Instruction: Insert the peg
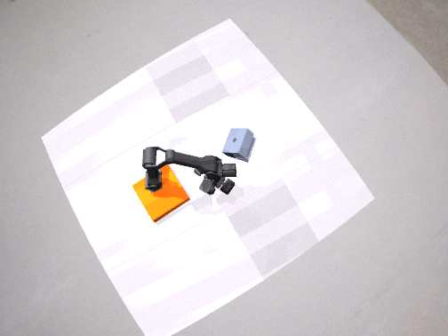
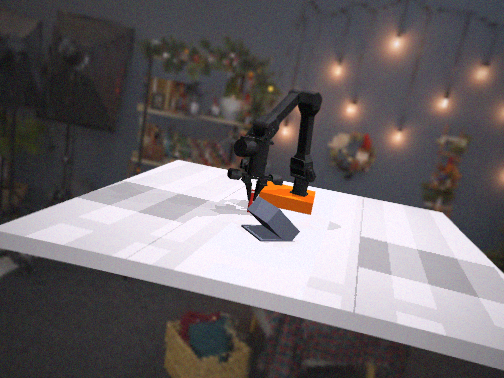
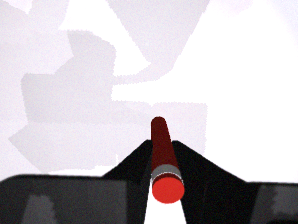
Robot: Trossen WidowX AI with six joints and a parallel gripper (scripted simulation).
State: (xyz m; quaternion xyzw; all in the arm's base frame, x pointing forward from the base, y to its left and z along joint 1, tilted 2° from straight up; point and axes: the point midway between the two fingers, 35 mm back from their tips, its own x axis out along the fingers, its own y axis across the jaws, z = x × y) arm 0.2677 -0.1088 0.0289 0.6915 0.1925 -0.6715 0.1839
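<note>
Now: the sloped panel 170 mm ahead of my gripper tip and 130 mm to the left of it. Round my gripper tip: red peg: 20 mm above; flat grey foot: 190 mm ahead, 120 mm to the left, 40 mm below.
</note>
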